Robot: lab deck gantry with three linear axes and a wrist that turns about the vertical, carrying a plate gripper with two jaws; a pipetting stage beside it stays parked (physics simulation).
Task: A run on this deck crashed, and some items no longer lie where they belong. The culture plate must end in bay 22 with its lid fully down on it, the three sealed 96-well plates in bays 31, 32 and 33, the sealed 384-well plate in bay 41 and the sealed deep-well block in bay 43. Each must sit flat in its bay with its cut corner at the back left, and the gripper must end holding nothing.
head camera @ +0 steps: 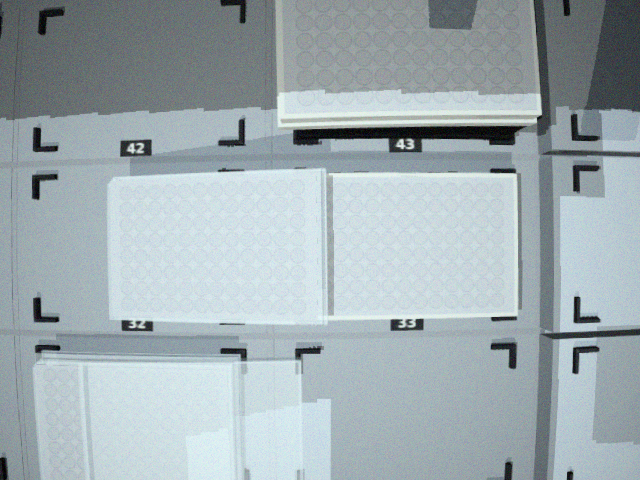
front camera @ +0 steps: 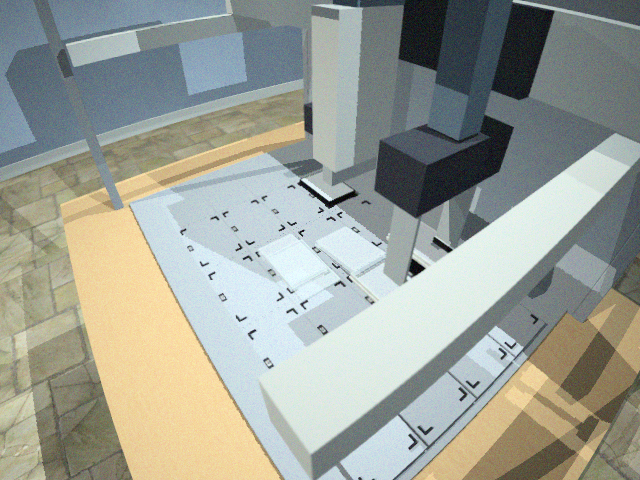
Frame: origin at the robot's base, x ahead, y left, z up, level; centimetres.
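Where they show: gripper, between the fingertips: (front camera: 420, 262); robot's base, origin of its link: (front camera: 181, 232).
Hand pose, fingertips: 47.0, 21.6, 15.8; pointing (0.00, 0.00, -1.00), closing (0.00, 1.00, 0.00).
Things, the pixels of their top centre, and the offset from my fingertips, as dx, dy, dz.
- pale plate, centre of its top: (head camera: 410, 28) (front camera: 426, 241) -8.7, +14.4, -10.1
- dark deep-well block, centre of its top: (head camera: 420, 35) (front camera: 429, 248) -7.8, +14.8, -11.6
- cream-edged 96-well plate, centre of its top: (head camera: 412, 246) (front camera: 389, 283) -7.8, +4.2, -14.4
- clear 96-well plate, centre of its top: (head camera: 206, 248) (front camera: 350, 244) -19.0, +4.2, -13.0
- culture plate, centre of its top: (head camera: 130, 430) (front camera: 291, 257) -24.2, -6.6, -14.4
- black-sided 384-well plate, centre of its top: (front camera: 326, 184) -40.6, +14.8, -14.4
My gripper (front camera: 422, 262) is open and empty, its jaws near bay 43. A pale plate (head camera: 403, 59) with round wells appears to rest on the dark deep-well block (head camera: 403, 132) (front camera: 415, 267) in bay 43, overhanging leftward. A cream-edged 96-well plate (head camera: 418, 242) (front camera: 376, 281) lies in bay 33. A clear 96-well plate (head camera: 211, 248) (front camera: 351, 250) is tilted between bays 32 and 33, its right edge raised on that plate. The culture plate (head camera: 59, 413) is in bay 22; its clear lid (head camera: 271, 382) sits shifted right. The black-sided 384-well plate (front camera: 338, 193) lies at the back left.
The parked pipetting stage (front camera: 356, 93) stands left of the gripper, its lower end in line with the 384-well plate. A pale crossbeam (front camera: 413, 320) hides the front right deck in the front view. Black corner brackets mark the bays.
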